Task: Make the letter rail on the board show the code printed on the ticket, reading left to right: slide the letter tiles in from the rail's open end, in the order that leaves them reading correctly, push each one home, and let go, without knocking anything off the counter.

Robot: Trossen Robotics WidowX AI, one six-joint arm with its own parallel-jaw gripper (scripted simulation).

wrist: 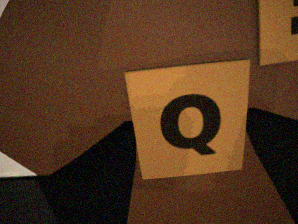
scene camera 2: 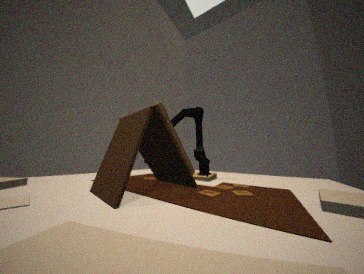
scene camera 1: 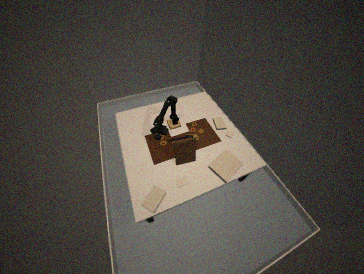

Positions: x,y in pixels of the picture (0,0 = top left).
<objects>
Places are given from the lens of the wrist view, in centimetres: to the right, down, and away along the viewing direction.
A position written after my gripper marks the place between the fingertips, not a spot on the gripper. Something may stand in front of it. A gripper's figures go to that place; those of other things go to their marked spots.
my gripper (wrist: 189,123): 2, 1, 11
letter tile (wrist: 190,119): 2, 0, 10
brown mat (wrist: 70,91): -4, -1, 11
</objects>
